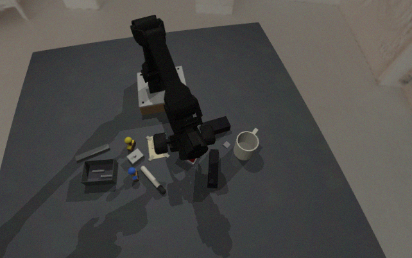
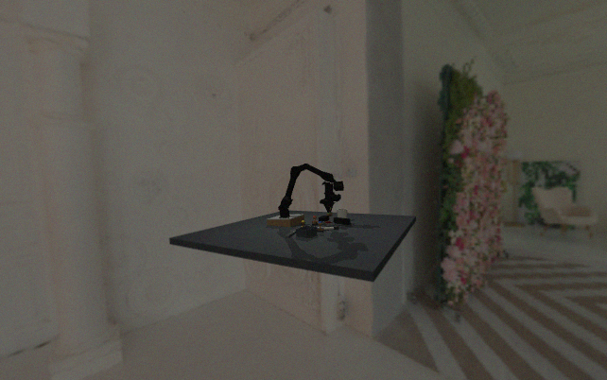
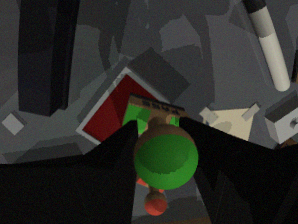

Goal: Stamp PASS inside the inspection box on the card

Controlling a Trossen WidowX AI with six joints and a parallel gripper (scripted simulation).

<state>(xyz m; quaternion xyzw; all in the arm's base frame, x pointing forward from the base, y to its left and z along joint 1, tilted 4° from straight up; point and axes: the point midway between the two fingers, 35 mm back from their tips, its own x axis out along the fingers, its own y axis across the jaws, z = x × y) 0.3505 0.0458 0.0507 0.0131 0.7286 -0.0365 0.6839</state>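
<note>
Right now my gripper tip is 30 mm past the red ink pad, 30 mm to the right of it and 90 mm above it. Also, from my gripper tip: red stamp 120 mm behind, 10 mm to the left, 70 mm below; green-knobbed stamp right at my gripper tip; black bar 60 mm ahead, 90 mm to the left, 80 mm below.
</note>
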